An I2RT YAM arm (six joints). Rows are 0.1 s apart.
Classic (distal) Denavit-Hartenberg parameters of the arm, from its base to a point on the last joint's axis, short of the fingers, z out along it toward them. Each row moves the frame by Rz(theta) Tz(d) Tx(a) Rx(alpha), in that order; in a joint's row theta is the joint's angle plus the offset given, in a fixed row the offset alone. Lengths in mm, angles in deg.
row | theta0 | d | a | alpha
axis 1 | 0 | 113.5 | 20 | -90
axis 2 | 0 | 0 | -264 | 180
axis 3 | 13.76 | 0 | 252.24 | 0
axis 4 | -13.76 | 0 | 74 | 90
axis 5 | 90 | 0 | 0 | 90
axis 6 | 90 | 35.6 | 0 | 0
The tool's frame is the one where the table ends.
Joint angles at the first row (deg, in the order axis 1, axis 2, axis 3, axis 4, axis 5, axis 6):
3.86, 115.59, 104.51, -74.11, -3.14, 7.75
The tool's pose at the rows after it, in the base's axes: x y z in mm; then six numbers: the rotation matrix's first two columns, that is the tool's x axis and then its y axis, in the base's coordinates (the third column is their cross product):
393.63, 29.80, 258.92, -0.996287, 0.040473, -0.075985, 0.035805, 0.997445, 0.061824
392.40, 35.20, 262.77, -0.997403, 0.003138, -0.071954, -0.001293, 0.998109, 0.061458
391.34, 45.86, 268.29, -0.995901, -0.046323, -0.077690, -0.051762, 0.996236, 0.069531
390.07, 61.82, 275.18, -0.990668, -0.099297, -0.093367, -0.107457, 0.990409, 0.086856
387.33, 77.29, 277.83, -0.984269, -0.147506, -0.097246, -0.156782, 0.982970, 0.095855
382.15, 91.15, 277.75, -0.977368, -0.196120, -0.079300, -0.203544, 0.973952, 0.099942
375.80, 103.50, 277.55, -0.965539, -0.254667, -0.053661, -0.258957, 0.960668, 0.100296
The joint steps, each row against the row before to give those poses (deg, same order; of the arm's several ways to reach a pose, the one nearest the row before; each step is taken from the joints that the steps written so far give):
0.19, 0.00, 1.07, -1.15, 0.09, -1.38
0.79, 0.02, 0.92, -1.21, -0.11, -1.35
1.51, 0.00, 1.24, -0.96, -0.54, -1.34
2.23, 0.00, 1.53, -0.63, -1.03, -0.83
2.23, 0.00, 0.59, -0.40, -0.57, -0.57
2.10, 0.00, 0.02, -1.11, -0.33, -0.72
1.96, 0.00, 0.01, -1.62, -0.13, -1.46

